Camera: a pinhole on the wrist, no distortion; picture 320 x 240 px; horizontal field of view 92.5 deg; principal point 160.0 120.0 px. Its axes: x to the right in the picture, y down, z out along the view. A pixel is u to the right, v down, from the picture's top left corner.
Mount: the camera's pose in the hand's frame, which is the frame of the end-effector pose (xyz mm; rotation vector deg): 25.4 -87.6 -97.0 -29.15 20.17 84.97
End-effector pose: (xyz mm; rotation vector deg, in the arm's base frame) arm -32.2 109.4 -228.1 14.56 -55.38 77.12
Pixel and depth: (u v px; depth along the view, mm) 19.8 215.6 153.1
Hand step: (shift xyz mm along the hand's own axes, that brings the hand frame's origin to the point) -91.9 -125.0 95.5
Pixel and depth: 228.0 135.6 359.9
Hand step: -30.4 238.1 120.3
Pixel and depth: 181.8 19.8 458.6
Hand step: 289.7 205.0 289.2
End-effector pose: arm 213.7 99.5 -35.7 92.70 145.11 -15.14
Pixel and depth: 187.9 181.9 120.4
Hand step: -31.6 -5.0 -11.7
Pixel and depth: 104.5 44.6 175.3
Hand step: 92.2 -50.6 93.7
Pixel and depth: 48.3 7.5 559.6
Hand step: 359.5 -146.0 633.5
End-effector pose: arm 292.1 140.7 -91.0 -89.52 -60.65 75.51
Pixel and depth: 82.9 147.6 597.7
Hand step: -152.2 -27.7 554.3
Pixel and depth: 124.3 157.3 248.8
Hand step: -59.6 -5.2 137.4
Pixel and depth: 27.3 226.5 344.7
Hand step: -262.0 -157.0 324.9
